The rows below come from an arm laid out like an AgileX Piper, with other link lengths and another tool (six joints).
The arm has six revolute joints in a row. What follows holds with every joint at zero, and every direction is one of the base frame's.
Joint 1 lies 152.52 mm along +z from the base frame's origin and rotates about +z.
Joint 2 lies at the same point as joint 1 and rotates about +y.
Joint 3 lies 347.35 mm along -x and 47.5 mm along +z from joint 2 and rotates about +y.
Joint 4 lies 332.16 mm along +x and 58.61 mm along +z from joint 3 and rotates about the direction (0.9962, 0, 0.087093).
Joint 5 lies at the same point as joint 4 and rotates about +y.
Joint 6 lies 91.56 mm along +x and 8 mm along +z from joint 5 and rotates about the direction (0.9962, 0, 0.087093).
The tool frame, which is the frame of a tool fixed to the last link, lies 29.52 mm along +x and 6 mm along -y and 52.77 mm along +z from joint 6; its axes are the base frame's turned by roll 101.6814, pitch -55.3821 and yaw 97.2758 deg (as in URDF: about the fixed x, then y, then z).
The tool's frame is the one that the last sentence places.
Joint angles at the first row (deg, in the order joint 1, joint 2, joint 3, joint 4, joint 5, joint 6):
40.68 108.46 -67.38 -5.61 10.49 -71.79
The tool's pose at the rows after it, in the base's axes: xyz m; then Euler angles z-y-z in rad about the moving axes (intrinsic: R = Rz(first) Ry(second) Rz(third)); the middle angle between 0 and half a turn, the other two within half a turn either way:
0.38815 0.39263 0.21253 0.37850 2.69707 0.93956
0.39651 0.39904 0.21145 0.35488 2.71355 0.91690
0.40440 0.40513 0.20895 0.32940 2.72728 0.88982
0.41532 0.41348 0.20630 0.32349 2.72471 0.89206
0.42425 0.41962 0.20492 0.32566 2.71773 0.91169
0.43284 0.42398 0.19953 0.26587 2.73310 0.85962
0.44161 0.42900 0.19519 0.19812 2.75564 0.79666
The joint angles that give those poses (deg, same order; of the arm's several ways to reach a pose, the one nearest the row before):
40.68 109.38 -68.64 -5.79 10.71 -70.47
40.68 110.98 -71.33 -6.02 12.89 -70.30
40.68 112.64 -73.85 -6.30 14.72 -70.25
40.68 114.76 -76.72 -7.22 15.36 -69.04
40.68 116.31 -78.78 -8.71 15.41 -66.75
40.68 118.09 -81.24 -11.12 17.53 -64.52
40.68 119.98 -84.28 -11.98 20.57 -63.88

